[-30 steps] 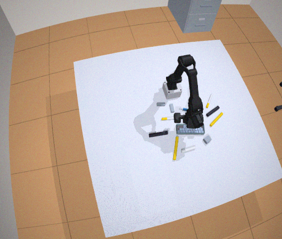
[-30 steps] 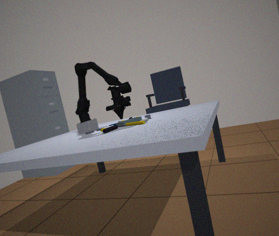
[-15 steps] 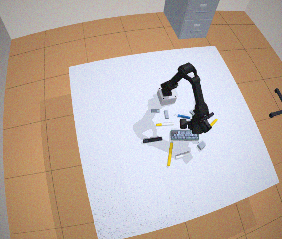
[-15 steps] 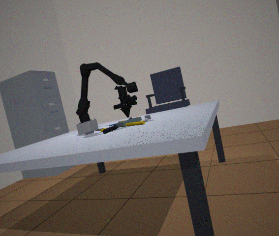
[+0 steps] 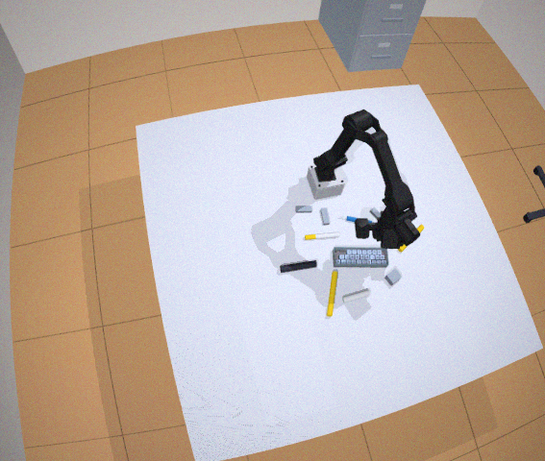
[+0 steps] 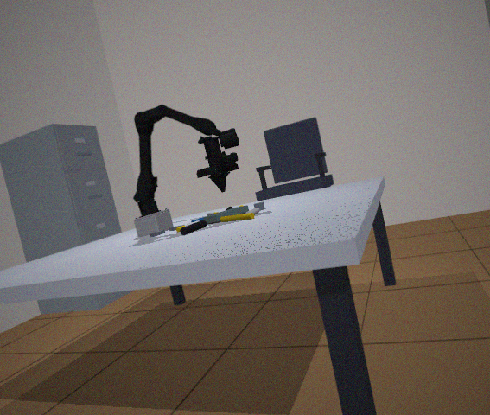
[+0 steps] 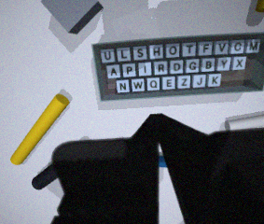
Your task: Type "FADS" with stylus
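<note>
The blue stylus is 13 cm behind my gripper tip, 9 cm below it and 4 cm to the right of it. Also, from my gripper tip: white stick: 15 cm ahead, 9 cm to the right, 9 cm below; then grey stylus tip: 14 cm behind, 9 cm below, 7 cm to the right; then grey block: 11 cm ahead, 8 cm below, 6 cm to the left.
</note>
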